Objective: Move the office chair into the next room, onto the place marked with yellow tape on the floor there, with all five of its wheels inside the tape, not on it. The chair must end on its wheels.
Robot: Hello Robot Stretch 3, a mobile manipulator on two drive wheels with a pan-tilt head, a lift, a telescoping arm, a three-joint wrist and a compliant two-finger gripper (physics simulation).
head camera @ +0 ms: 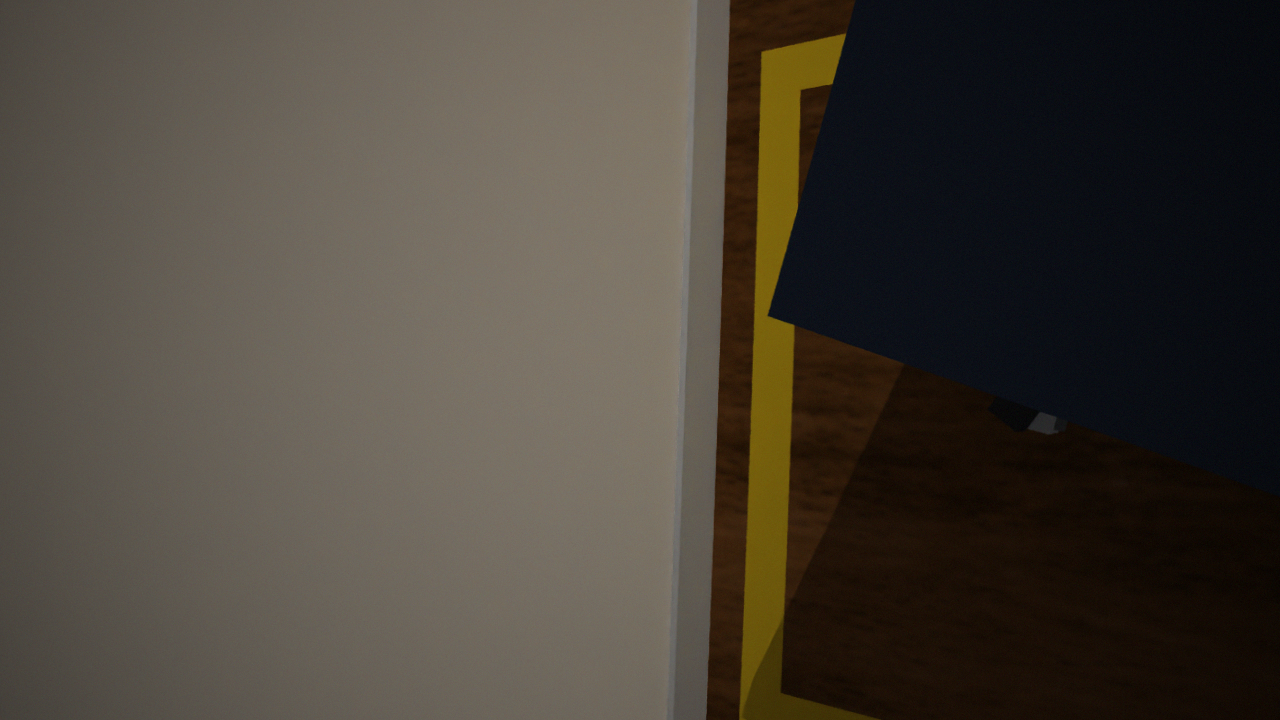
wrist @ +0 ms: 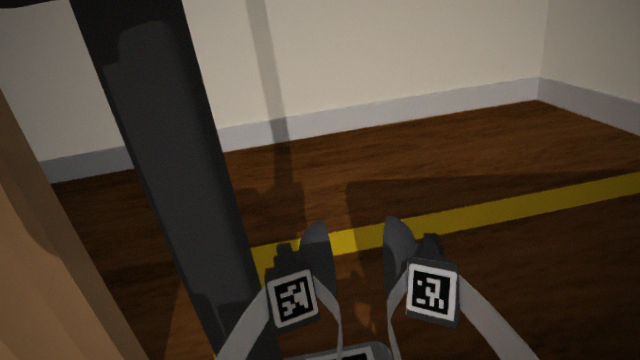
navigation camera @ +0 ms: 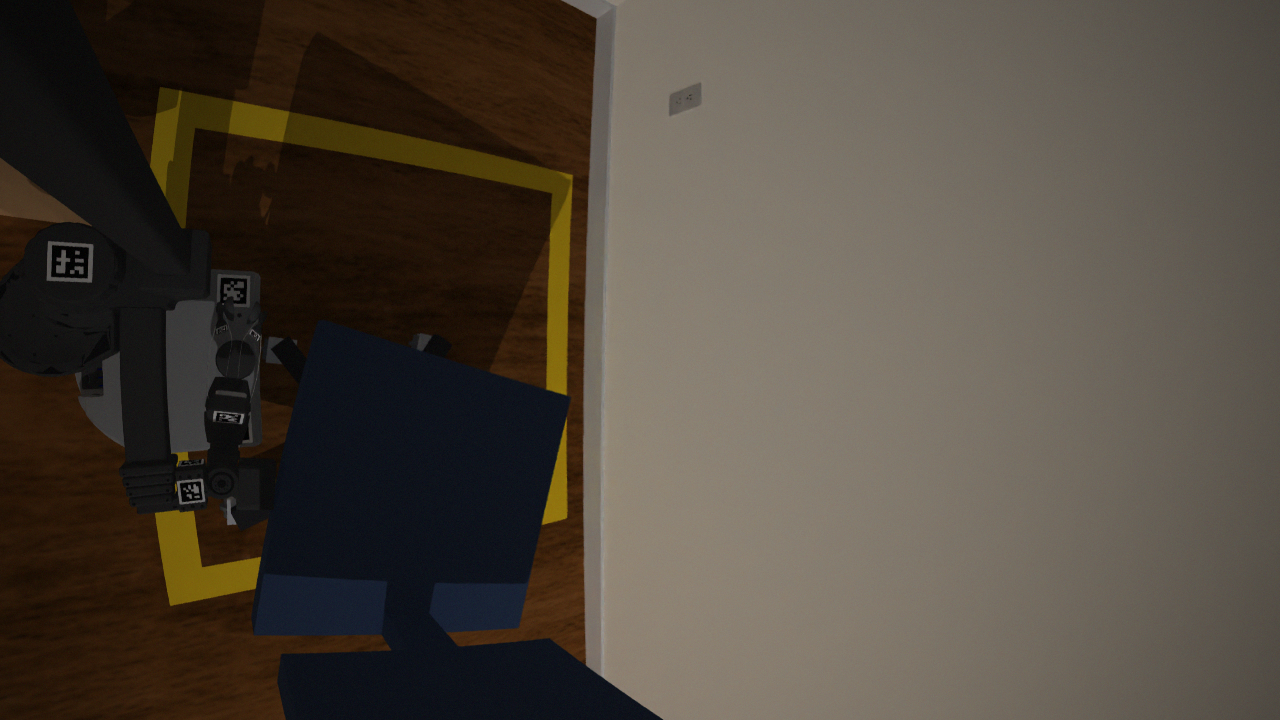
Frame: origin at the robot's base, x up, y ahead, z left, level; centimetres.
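Seen in the pictures: gripper, fingertip midpoint: (navigation camera: pixel 244 299); robot's base, link origin: (navigation camera: pixel 234 356).
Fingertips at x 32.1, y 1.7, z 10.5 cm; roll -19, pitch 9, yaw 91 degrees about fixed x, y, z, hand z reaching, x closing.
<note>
Offsets run from my fingertips to a thing's top centre. "pt": to the spot under its first point.
The office chair stands upright, its dark blue seat {pt dx +15.0, dy +30.7, dz -24.7 cm} (head camera: pixel 1029 223) (navigation camera: pixel 411 456) above the floor area marked with yellow tape {pt dx -32.0, dy +86.1, dz +3.0 cm} (head camera: pixel 771 465) (navigation camera: pixel 557 304) (wrist: pixel 475 212). Its backrest (navigation camera: pixel 429 685) is cut off at the bottom of the navigation view. Several grey wheels show there: two past the seat's upper edge, inside the tape, and one wheel {pt dx -24.9, dy -4.4, dz -42.8 cm} (navigation camera: pixel 230 512) at lower left, close inside the left tape band. A wheel (head camera: pixel 1045 422) shows in the head view, inside the tape. The seat hides the rest. My gripper (navigation camera: pixel 239 317) (wrist: pixel 356 246) is partly open and empty, beside the chair's left side.
A wall (head camera: pixel 358 358) (navigation camera: pixel 895 358) with a pale baseboard runs close along one tape side; it has an outlet {dx +13.7, dy +97.9, dz +61.7 cm} (navigation camera: pixel 684 98). My base (navigation camera: pixel 189 376) overlaps the left tape band. A tan surface (wrist: pixel 30 280) is at the wrist view's left. A room corner lies beyond the tape.
</note>
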